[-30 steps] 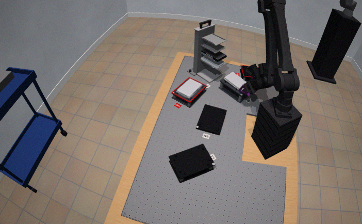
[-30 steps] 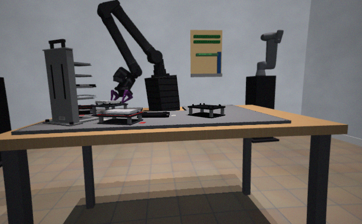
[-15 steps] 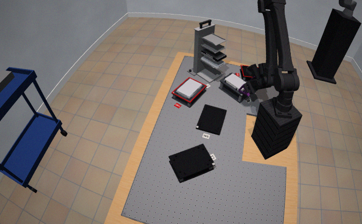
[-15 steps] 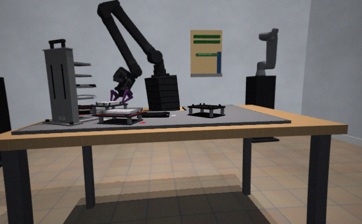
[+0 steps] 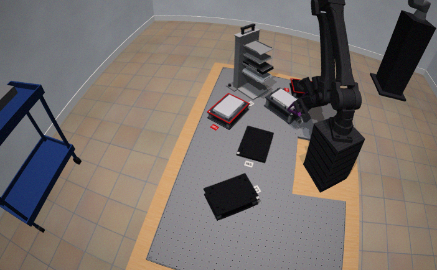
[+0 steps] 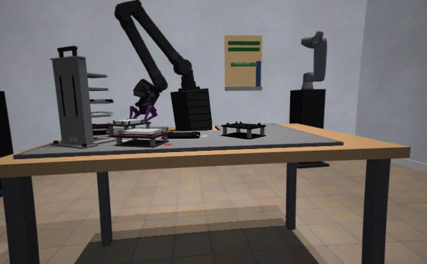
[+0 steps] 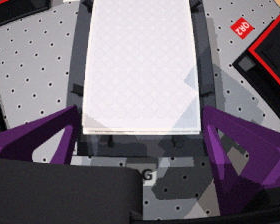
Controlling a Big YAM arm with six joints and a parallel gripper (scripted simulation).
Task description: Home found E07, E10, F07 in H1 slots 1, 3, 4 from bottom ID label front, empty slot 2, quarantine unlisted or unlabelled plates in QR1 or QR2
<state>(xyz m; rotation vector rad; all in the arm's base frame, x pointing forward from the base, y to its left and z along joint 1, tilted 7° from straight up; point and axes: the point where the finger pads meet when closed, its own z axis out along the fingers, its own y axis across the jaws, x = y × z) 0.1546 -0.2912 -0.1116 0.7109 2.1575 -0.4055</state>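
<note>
My hand is 40 mm short of the regrip nest, 30 mm to the left of it and 10 mm above it. Also, from my hand: RG label: 40 mm behind, 30 mm to the left, 70 mm below; then QR2 label: 20 mm ahead, 200 mm to the right, 70 mm below; then H1 deck label: 210 mm ahead, 40 mm to the right, 70 mm below.
</note>
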